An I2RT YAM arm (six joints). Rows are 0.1 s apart.
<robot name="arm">
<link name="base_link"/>
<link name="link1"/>
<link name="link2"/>
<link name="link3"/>
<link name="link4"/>
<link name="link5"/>
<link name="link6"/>
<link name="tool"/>
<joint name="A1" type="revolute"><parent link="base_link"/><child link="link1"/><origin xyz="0 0 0.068" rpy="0 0 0"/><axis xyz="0 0 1"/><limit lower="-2.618" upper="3.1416"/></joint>
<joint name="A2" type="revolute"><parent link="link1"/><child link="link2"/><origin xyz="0.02 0.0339 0.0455" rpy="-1.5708 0 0"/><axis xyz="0 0 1"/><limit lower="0" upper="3.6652"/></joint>
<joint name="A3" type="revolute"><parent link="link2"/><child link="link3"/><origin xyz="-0.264 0 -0.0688" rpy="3.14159 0 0"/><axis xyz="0 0 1"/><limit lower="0" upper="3.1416"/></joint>
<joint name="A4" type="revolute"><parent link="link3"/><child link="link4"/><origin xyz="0.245 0.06 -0.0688" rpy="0 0 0"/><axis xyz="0 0 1"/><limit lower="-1.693" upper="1.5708"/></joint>
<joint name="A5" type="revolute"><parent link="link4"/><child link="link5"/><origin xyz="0.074 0.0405 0.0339" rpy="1.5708 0 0"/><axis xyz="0 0 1"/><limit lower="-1.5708" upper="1.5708"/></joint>
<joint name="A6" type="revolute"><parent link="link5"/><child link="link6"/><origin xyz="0.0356 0 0.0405" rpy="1.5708 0 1.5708"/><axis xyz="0 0 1"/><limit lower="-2.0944" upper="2.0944"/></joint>
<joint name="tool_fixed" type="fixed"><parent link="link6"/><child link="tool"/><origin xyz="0 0 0" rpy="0 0 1.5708"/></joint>
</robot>
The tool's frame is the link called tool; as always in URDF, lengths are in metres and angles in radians.
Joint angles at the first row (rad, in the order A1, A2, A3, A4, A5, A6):
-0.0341 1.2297 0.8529 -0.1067 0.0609 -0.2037
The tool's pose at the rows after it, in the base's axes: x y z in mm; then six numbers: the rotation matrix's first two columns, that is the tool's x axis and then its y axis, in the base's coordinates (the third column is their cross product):
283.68 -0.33 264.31 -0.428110 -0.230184 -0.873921 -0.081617 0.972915 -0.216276
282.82 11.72 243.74 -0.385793 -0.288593 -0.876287 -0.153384 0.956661 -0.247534
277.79 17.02 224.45 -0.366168 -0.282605 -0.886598 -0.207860 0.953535 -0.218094
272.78 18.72 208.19 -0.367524 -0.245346 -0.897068 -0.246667 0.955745 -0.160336
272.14 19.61 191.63 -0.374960 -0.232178 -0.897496 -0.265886 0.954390 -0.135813
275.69 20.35 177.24 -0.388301 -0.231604 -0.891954 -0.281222 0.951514 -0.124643
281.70 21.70 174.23 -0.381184 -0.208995 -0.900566 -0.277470 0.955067 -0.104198
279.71 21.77 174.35 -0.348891 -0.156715 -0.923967 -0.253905 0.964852 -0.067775
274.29 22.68 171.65 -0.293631 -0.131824 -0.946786 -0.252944 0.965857 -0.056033
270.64 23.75 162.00 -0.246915 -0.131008 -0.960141 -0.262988 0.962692 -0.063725
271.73 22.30 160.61 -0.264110 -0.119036 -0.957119 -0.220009 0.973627 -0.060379
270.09 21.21 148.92 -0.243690 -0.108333 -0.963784 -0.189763 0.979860 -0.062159
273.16 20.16 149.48 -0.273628 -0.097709 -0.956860 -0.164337 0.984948 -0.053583
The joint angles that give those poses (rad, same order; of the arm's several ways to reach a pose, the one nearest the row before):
0.0017 1.2562 0.8063 -0.0006 0.0228 -0.2316
0.0412 1.2751 0.7247 0.1243 -0.0014 -0.2759
0.0541 1.2857 0.6480 0.2168 -0.0552 -0.2659
0.0537 1.2984 0.5882 0.2828 -0.1143 -0.2287
0.0537 1.3384 0.5453 0.3555 -0.1402 -0.2155
0.0537 1.3967 0.5283 0.4129 -0.1557 -0.2146
0.0567 1.4346 0.5369 0.4559 -0.1605 -0.1906
0.0575 1.4333 0.5109 0.5313 -0.1594 -0.1386
0.0610 1.4339 0.4632 0.6435 -0.1672 -0.1156
0.0644 1.4736 0.4153 0.7782 -0.1772 -0.1169
0.0644 1.4795 0.4186 0.7709 -0.1342 -0.1029
0.0644 1.5384 0.3833 0.8913 -0.1064 -0.0931
0.0629 1.5361 0.4029 0.8426 -0.0828 -0.0807

